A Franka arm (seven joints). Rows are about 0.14 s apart.
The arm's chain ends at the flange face. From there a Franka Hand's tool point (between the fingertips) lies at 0.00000 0.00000 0.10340 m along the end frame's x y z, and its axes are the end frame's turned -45 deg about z.
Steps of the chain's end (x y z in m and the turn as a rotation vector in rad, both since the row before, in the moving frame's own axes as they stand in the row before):
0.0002 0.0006 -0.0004 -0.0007 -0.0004 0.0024
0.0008 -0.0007 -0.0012 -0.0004 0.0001 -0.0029
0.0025 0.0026 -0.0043 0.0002 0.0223 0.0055
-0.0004 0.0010 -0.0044 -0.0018 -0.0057 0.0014
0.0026 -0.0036 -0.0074 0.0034 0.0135 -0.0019
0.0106 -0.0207 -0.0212 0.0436 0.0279 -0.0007
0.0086 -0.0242 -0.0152 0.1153 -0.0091 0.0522
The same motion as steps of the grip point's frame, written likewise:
-0.0004 0.0006 -0.0004 -0.0002 -0.0008 0.0024
0.0010 0.0001 -0.0012 -0.0004 -0.0002 -0.0029
0.0016 0.0052 -0.0043 -0.0156 0.0159 0.0055
-0.0015 0.0001 -0.0044 0.0028 -0.0053 0.0014
0.0056 0.0000 -0.0074 -0.0071 0.0120 -0.0019
0.0274 -0.0083 -0.0213 0.0111 0.0506 -0.0007
0.0312 -0.0199 -0.0159 0.0880 0.0751 0.0522

